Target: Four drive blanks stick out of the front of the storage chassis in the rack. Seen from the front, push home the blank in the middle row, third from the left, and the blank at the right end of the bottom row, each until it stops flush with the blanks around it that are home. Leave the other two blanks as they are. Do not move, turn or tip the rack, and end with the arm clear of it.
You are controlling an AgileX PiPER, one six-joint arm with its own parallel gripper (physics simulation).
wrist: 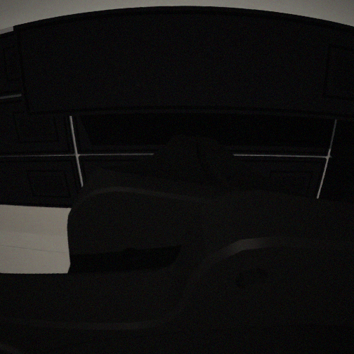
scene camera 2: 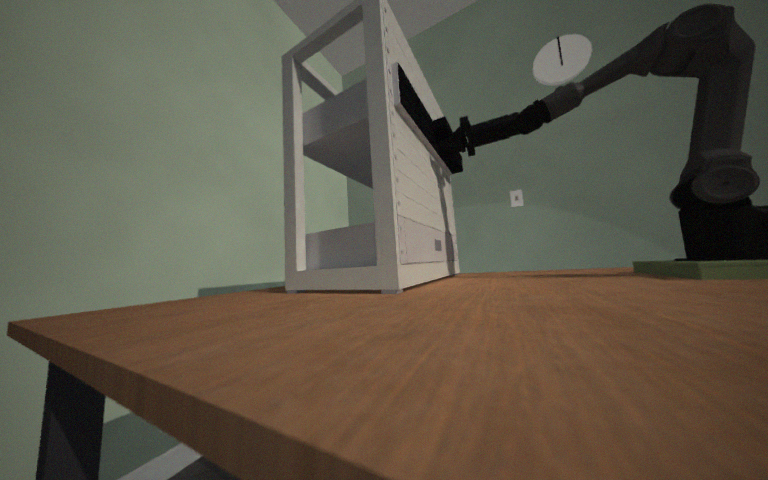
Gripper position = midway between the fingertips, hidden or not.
Observation:
In view: the gripper (scene camera 2: 438, 146) and a pale rack (wrist: 90, 90).
The gripper is seen too in the wrist view (wrist: 187, 153).

